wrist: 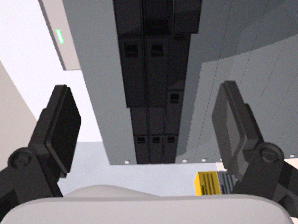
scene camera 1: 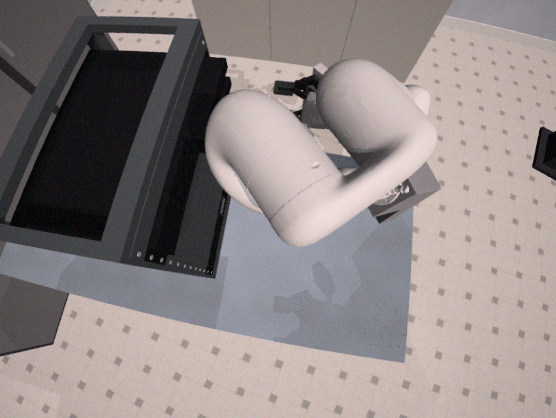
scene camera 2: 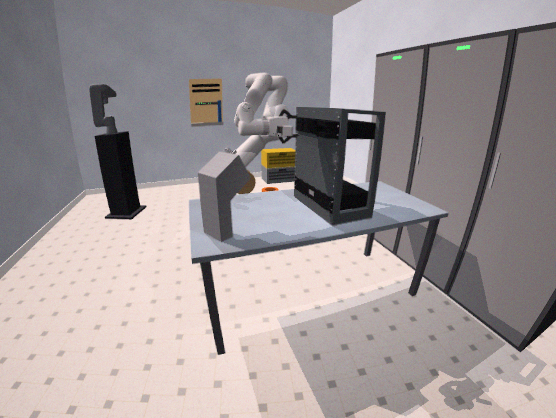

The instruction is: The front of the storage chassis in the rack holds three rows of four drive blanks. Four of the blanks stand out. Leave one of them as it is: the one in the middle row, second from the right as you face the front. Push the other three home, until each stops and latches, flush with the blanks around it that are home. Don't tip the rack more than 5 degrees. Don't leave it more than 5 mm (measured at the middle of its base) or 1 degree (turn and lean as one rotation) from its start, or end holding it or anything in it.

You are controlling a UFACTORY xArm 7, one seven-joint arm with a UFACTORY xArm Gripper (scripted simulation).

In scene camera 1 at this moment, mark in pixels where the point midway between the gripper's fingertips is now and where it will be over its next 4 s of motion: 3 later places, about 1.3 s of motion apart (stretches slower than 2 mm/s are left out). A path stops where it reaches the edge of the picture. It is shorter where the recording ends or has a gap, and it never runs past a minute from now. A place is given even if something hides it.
My gripper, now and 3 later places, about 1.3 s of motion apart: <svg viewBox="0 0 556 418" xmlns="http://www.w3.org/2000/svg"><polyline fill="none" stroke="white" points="274,101 274,97 289,82 312,60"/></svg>
